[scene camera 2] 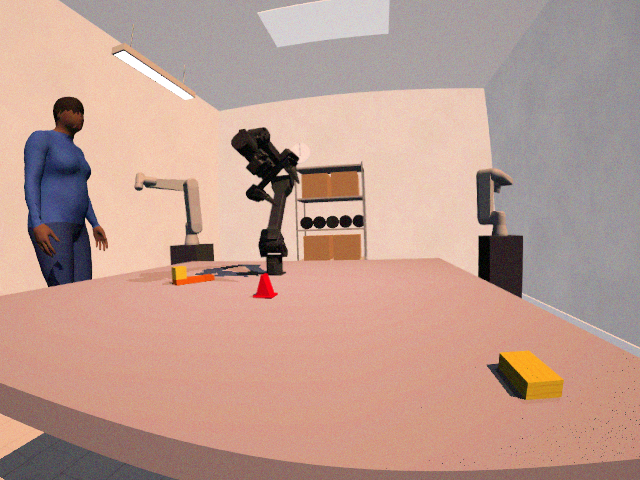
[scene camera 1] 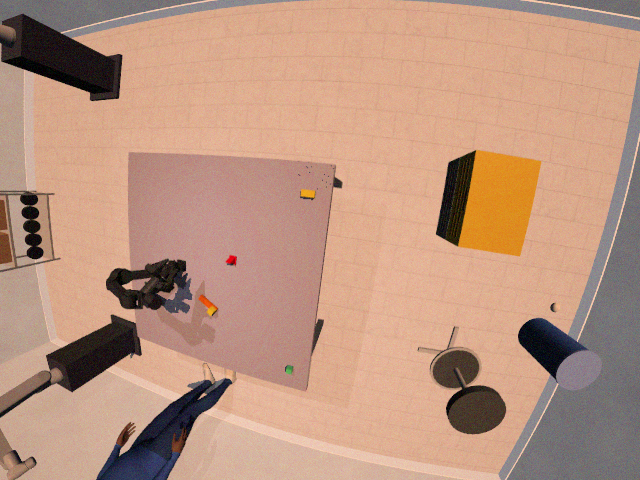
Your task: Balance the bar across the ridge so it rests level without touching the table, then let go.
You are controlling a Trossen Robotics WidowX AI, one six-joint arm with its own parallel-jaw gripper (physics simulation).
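Places are measured from the arm's base along level axes (x ahead, y left, z up), in centimetres.
Pixels of known places: gripper, between the fingertips: (scene camera 2: 287, 194) (scene camera 1: 172, 264); arm's base, origin of its link: (scene camera 2: 274, 273) (scene camera 1: 181, 265).
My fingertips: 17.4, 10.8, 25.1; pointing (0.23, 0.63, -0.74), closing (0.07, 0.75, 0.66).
Observation:
For each thing: its top centre in the pictures, then the offset to it from my fingertips, as dx, dy, dz. Level surfaces: height alone.
- table, height of its surface: dz -25.1
- yellow block, centre of its top: (scene camera 2: 178, 266) (scene camera 1: 209, 312) +6.7, -33.5, -19.8
- red ridge, centre of its top: (scene camera 2: 264, 276) (scene camera 1: 228, 262) +18.2, -0.9, -20.4
- yellow brick, centre of its top: (scene camera 2: 528, 364) (scene camera 1: 307, 193) +56.6, +39.2, -23.5
- green cube, centre of its top: (scene camera 1: 288, 371) +56.6, -60.8, -21.8
The bar (scene camera 1: 206, 301) (scene camera 2: 196, 279) is orange and lies on the table (scene camera 1: 268, 217) (scene camera 2: 361, 335), with a yellow block (scene camera 1: 211, 311) (scene camera 2: 178, 273) at one end. The red ridge (scene camera 1: 231, 260) (scene camera 2: 265, 287), a wedge with a wider foot, stands apart from the bar, nearer the table's middle. Nothing rests on the ridge. My gripper (scene camera 1: 172, 276) (scene camera 2: 284, 189) is open and empty, high above the table near the arm's base. It is clear of both bar and ridge. Its fingers are dark and small in both views.
A yellow brick (scene camera 1: 307, 193) (scene camera 2: 529, 369) lies near a far table corner from the arm. A green cube (scene camera 1: 288, 369) sits near another corner in scene camera 1. A person (scene camera 1: 149, 439) (scene camera 2: 62, 180) stands beside the table, on the bar's side.

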